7 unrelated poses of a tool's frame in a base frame.
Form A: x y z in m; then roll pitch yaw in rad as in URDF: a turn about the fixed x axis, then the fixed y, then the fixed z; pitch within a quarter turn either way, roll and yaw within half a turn.
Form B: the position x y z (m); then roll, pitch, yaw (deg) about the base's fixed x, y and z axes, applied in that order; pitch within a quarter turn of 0, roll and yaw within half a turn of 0. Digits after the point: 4 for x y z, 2 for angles.
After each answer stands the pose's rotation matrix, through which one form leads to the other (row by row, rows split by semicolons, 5 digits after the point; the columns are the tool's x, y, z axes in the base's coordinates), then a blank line. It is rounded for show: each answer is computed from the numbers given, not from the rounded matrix.
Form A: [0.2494 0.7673 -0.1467 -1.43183 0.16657 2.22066]
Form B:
[0.2494 0.7673 -0.1467 -82.04 9.54 127.23]
-0.59670 -0.01093 -0.80239; 0.78515 -0.21455 -0.58096; -0.16580 -0.97665 0.13660

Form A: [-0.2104 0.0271 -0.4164 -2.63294 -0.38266 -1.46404]
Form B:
[-0.2104 0.0271 -0.4164 -150.86 -21.92 -83.88]
0.09885 -0.84905 0.51898; -0.92239 -0.27387 -0.27237; 0.37339 -0.45178 -0.81023

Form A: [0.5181 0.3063 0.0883 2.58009 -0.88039 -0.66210]
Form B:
[0.5181 0.3063 0.0883 147.83 -50.44 -37.94]
0.50229 -0.84416 0.18737; -0.39152 -0.41523 -0.82116; 0.77099 0.33910 -0.53907

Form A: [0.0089 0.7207 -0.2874 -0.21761 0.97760 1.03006]
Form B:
[0.0089 0.7207 -0.2874 -12.47 56.01 59.02]
0.28776 -0.92926 0.23166; 0.47926 0.34915 0.80523; -0.82916 -0.12069 0.54583

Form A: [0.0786 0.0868 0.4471 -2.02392 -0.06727 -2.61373]
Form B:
[0.0786 0.0868 0.4471 -115.96 -3.85 -149.76]
-0.86193 -0.27271 0.42744; -0.50255 0.34775 -0.79153; 0.06722 -0.89705 -0.43679

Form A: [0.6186 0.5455 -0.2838 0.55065 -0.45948 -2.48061]
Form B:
[0.6186 0.5455 -0.2838 31.55 -26.33 -142.13]
-0.70752 0.70633 -0.02288; -0.55022 -0.53025 0.64505; 0.44348 0.46897 0.76380

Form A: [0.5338 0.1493 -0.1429 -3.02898 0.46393 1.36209]
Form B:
[0.5338 0.1493 -0.1429 -173.55 26.58 78.04]
0.18529 0.96168 -0.20206; 0.87489 -0.25507 -0.41170; -0.44747 -0.10050 -0.88864

